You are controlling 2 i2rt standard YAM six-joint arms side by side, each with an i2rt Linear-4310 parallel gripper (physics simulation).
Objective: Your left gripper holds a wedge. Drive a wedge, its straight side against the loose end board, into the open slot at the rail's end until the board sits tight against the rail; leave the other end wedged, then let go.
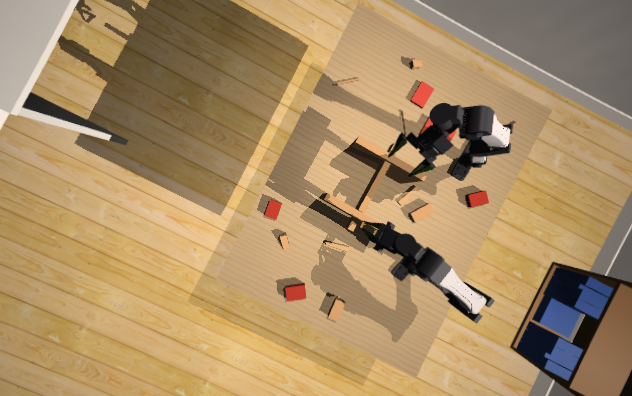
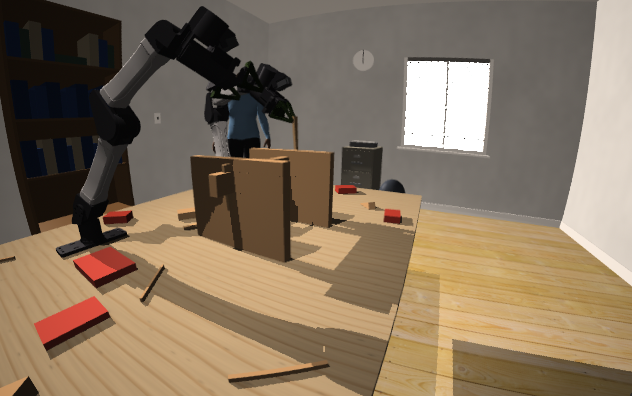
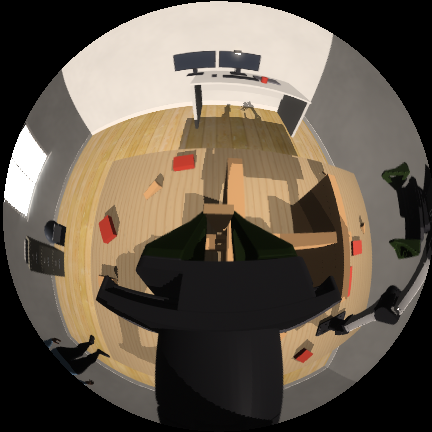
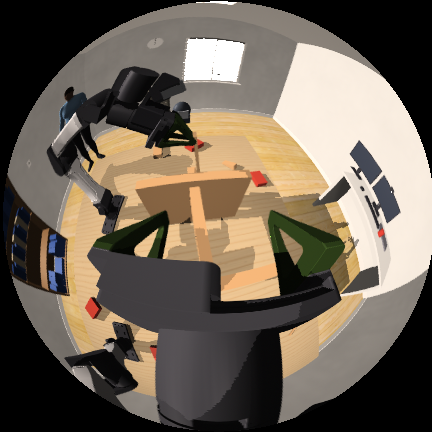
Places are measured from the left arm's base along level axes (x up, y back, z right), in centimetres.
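Pixels of known places: left gripper, fingertip midpoint: (image 1: 361,224) (image 2: 294,121) (image 3: 218,216) (image 4: 193,140); right gripper, fingertip midpoint: (image 1: 398,166) (image 2: 250,94) (image 3: 388,204) (image 4: 217,215); left arm's base, origin of the base link: (image 1: 409,261) (image 4: 112,214); right arm's base, origin of the base link: (image 1: 465,160) (image 2: 93,242) (image 3: 331,322) (image 4: 125,342).
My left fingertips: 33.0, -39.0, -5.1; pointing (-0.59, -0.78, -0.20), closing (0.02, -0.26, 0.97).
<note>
For each thing: its top centre in the pictures, then the offset to it from my left fingertips, as dx, dy, dz. "spot": a spot on its surface instead.
- upright wedge, middle of its top: (image 3: 217,202) (image 4: 196,133) (image 2: 296,116) +1.9, -0.5, -0.3
- loose end board, middle of its top: (image 3: 235,238) (image 4: 192,176) (image 2: 288,149) (image 1: 360,215) -9.3, -0.2, +2.9
- rail, middle of its top: (image 3: 301,239) (image 4: 200,227) (image 1: 374,186) -11.4, -3.4, +15.6
- rail's end, surface spot: (image 1: 352,226) spot: -12.4, +1.2, -2.2
- thin stick, middle of its top: (image 1: 337,245) -32.2, +7.0, -13.2
My left gripper (image 1: 369,228) (image 3: 218,216) (image 4: 193,140) is shut on an upright wedge (image 2: 295,132) (image 3: 218,209) (image 4: 197,156) above the outer side of the loose end board (image 1: 345,205) (image 2: 316,185) (image 3: 235,185) (image 4: 165,199). The rail (image 1: 374,187) (image 3: 310,240) (image 4: 201,225) joins this board to the other board (image 1: 377,152) (image 2: 260,207). The rail's end (image 1: 352,226) sticks out past the loose board; its slot and the wedge's lower tip are unclear. Another wedge (image 2: 226,167) stands in the rail's other end. My right gripper (image 1: 401,164) (image 4: 217,215) is open and empty above the other board.
Red blocks (image 1: 272,209) (image 1: 295,291) (image 1: 478,198) and wooden blocks (image 1: 421,212) (image 1: 336,309) lie around the assembly. A thin stick (image 1: 337,246) lies near the loose board, and another (image 2: 278,371) lies near the table's edge.
</note>
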